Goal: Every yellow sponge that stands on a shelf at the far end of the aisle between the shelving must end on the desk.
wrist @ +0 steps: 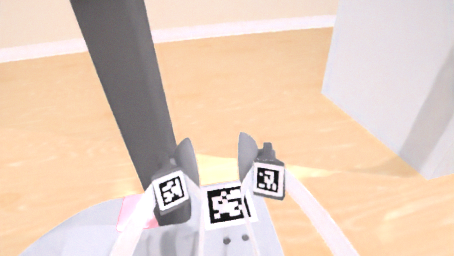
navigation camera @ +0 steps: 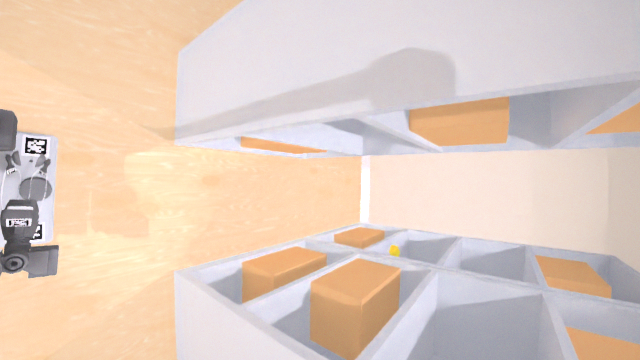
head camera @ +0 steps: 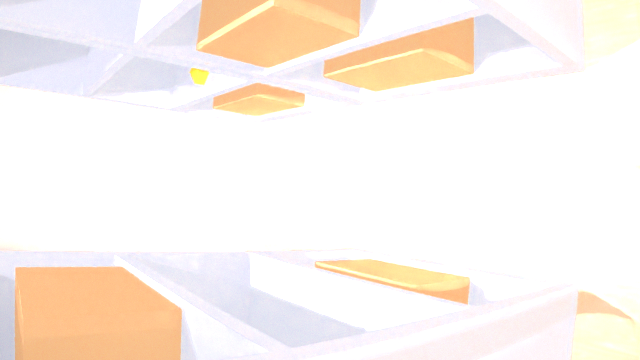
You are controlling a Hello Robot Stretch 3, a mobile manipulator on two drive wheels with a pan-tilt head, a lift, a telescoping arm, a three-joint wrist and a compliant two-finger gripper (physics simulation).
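Pixels of known places: gripper, fingertip midpoint: [wrist: 216, 152] [navigation camera: 30, 152]; robot's base, origin of the base link: [navigation camera: 35, 186].
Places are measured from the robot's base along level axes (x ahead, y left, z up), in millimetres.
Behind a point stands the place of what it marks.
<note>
A small yellow sponge [head camera: 199, 76] {x 1857, y -433, z 570 mm} [navigation camera: 394, 250] {x 1856, y -437, z 570 mm} stands in a compartment of a grey-white shelving unit [navigation camera: 215, 320] {x 484, y -481, z 403 mm}, next to the compartment with a small orange-brown box [head camera: 257, 100] {x 1810, y -369, z 292 mm} [navigation camera: 359, 236] {x 1821, y -369, z 275 mm}. It looks small and far off, at the upper left in the head view and right of centre in the navigation view. My gripper [navigation camera: 29, 160] {x -11, y 104, z 267 mm} [wrist: 216, 152] {x -11, y 104, z 267 mm} is open and empty, with its fingers apart above my robot's base [wrist: 90, 230] {x -163, y 122, z 160 mm}. It is well away from the sponge. The desk does not show in these views.
A second shelving unit [navigation camera: 300, 60] {x 453, y 372, z 821 mm} [head camera: 500, 320] {x 458, y 236, z 471 mm} faces the first across the aisle. More orange-brown boxes [navigation camera: 355, 305] [head camera: 97, 310] fill compartments of both. A beige wall [navigation camera: 490, 195] {x 2334, y 25, z 1176 mm} closes off the background. My dark mast [wrist: 125, 90] {x -70, y 116, z 326 mm} rises beside the gripper. Wooden floor [navigation camera: 110, 125] {x 205, y 255, z 1 mm} lies around the base.
</note>
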